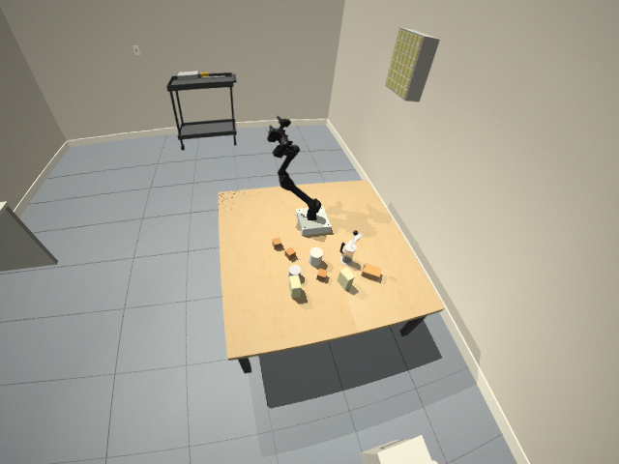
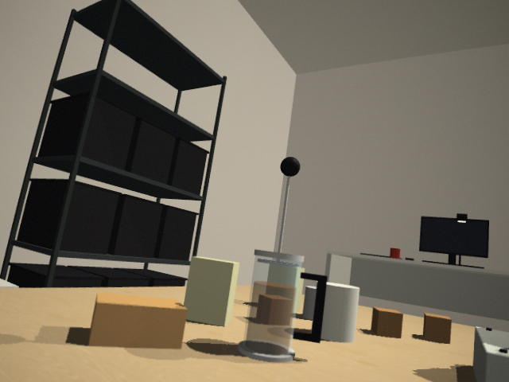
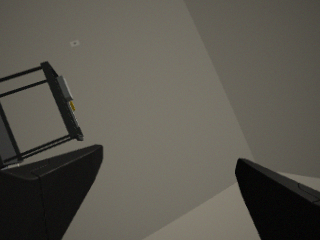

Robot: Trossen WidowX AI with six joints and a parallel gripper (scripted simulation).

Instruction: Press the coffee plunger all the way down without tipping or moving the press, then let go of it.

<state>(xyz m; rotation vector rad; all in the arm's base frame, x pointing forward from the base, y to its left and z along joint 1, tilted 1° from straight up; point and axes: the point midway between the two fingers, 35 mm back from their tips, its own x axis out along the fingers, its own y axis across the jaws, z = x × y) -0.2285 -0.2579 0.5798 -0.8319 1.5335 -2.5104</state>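
My gripper tip is 590 mm short of the glass coffee press, 440 mm to the right of it and 530 mm above it. From my gripper tip the other things lie so: orange box: 730 mm ahead, 580 mm to the left, 630 mm below.
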